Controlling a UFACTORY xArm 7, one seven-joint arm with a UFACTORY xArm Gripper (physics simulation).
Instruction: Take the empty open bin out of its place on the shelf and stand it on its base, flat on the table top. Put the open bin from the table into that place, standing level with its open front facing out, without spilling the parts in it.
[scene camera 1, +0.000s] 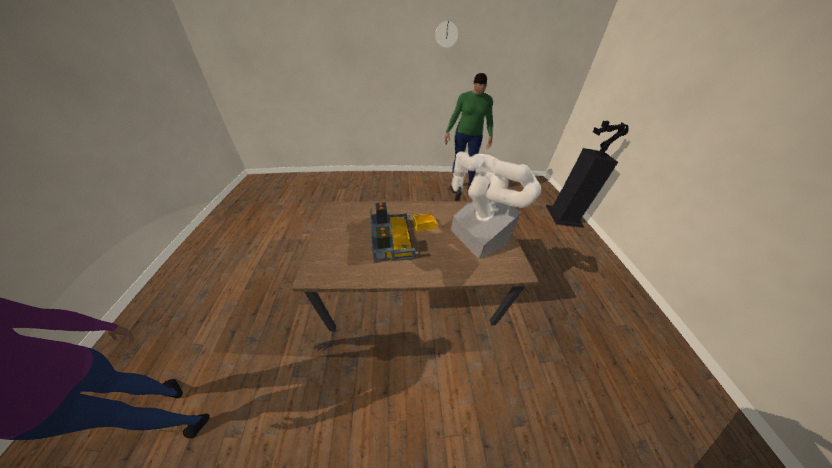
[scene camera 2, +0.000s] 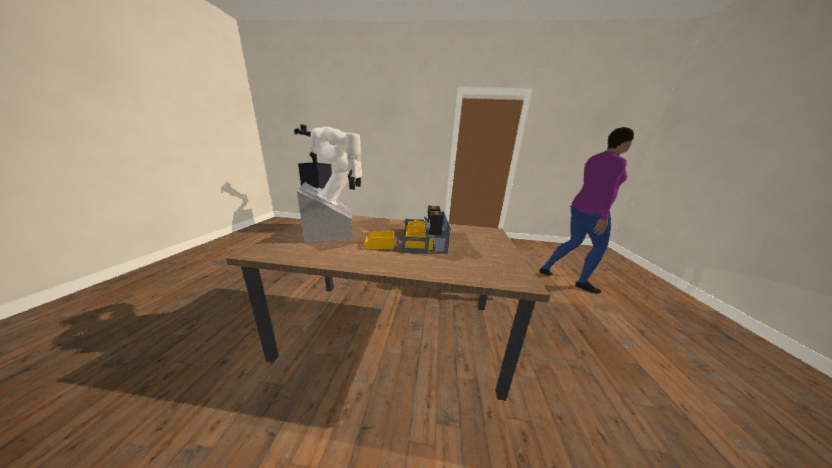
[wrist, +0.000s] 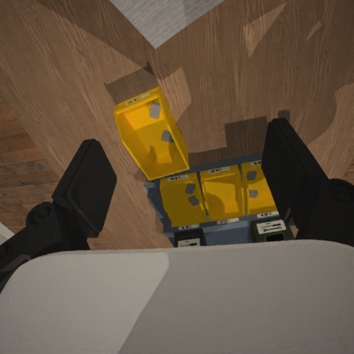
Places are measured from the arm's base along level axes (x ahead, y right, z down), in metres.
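Where they show: gripper, fingertip midpoint: (scene camera 1: 455, 196) (scene camera 2: 355, 187); arm's base, link origin: (scene camera 1: 485, 213) (scene camera 2: 326, 199).
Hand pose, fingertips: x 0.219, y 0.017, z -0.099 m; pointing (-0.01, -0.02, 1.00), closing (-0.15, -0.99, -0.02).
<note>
Things, the pixels of their top centre, and the offset from my fingertips. Level surfaces: height alone.
- black box, top centre: (scene camera 2: 436, 212) (scene camera 1: 381, 206) dz +0.101, dx +0.493, dy -0.043 m
- dark green box, top centre: (scene camera 1: 382, 231) (scene camera 2: 434, 207) dz +0.126, dx +0.435, dy -0.266 m
- wooden table, surface height: dz +0.325 m
The yellow open bin on the table (scene camera 1: 425, 222) (scene camera 2: 379, 240) (wrist: 151, 135) stands upright beside the shelf, with grey parts in it. The blue-grey shelf (scene camera 1: 378, 256) (scene camera 2: 440, 244) (wrist: 227, 235) holds a row of yellow open bins. In the wrist view, the middle bin (wrist: 222, 194) looks empty. The bins on either side of it, the left one (wrist: 183, 202) and the right one (wrist: 257, 192), hold grey parts. My gripper (scene camera 2: 354, 182) (wrist: 183, 150) is open and empty, high above the table. Its right finger hides part of the right bin in the wrist view.
A black box (scene camera 1: 381, 211) (wrist: 189, 239) and a dark green box (scene camera 1: 382, 235) (wrist: 271, 231) stand on the shelf's upper part. The arm's grey pedestal (scene camera 1: 485, 229) (scene camera 2: 325, 218) (wrist: 160, 20) stands on the wooden table (scene camera 1: 337, 270) (scene camera 2: 349, 261) (wrist: 215, 105). Two people stand beyond the table.
</note>
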